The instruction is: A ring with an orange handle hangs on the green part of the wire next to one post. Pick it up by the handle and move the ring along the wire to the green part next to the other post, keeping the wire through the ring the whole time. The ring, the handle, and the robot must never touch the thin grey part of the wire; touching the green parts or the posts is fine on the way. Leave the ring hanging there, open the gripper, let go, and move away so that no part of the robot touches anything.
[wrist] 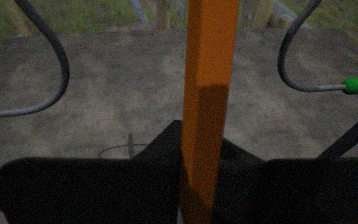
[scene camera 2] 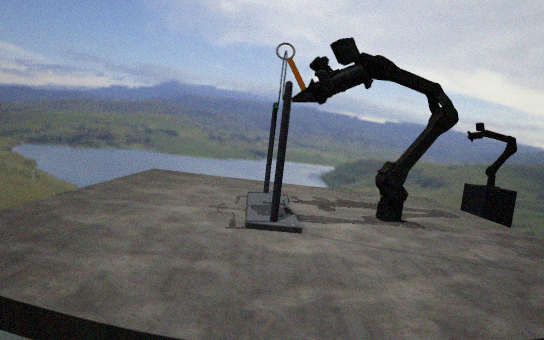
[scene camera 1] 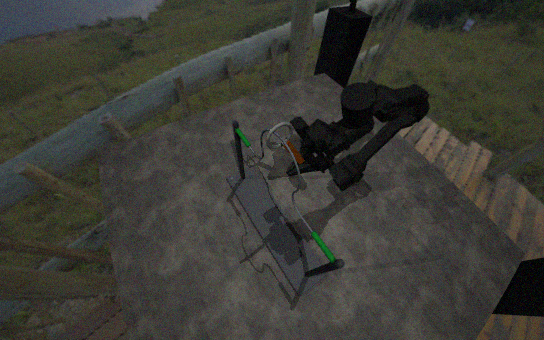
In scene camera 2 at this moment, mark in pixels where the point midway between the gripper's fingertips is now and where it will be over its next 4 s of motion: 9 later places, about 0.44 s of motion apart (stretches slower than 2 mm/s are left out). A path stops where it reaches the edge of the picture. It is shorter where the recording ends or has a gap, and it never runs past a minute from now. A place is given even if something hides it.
My gripper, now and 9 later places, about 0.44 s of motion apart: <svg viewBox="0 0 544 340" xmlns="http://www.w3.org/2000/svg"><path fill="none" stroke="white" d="M291 100L291 100L290 99L290 97L290 95L290 91L290 86L291 82L292 77L292 75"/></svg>
